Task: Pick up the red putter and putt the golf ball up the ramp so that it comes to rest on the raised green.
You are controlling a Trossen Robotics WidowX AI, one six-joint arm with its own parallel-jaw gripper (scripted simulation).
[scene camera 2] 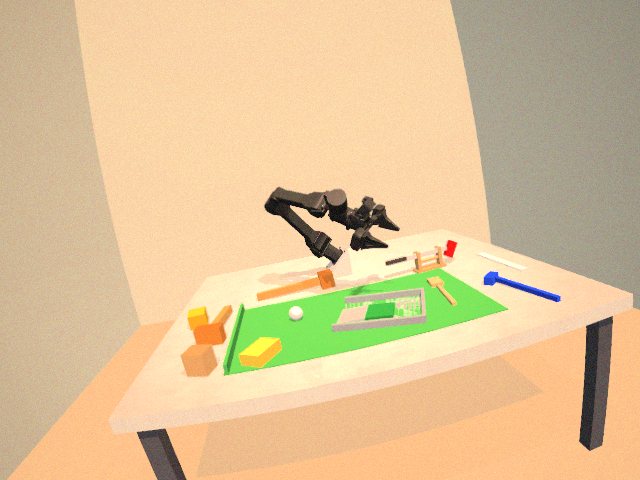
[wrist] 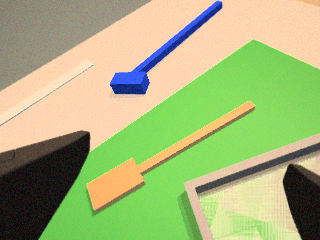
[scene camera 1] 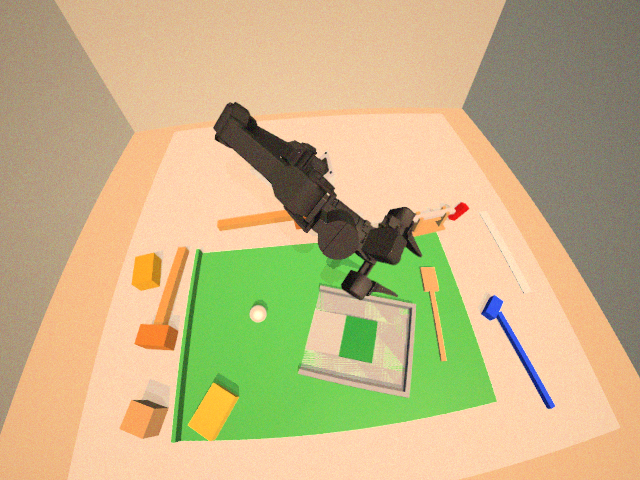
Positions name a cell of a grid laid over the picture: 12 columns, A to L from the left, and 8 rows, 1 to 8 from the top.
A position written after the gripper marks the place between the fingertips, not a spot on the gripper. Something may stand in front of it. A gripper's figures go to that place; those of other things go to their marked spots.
Scene:
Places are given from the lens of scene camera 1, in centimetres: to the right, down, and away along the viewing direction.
gripper (scene camera 1: H5): 17, 7, 48
blue putter (scene camera 1: J6): 45, 18, 60
white strip (scene camera 1: J5): 59, 10, 68
The marked spots on the blue putter and the white strip are 18 cm apart.

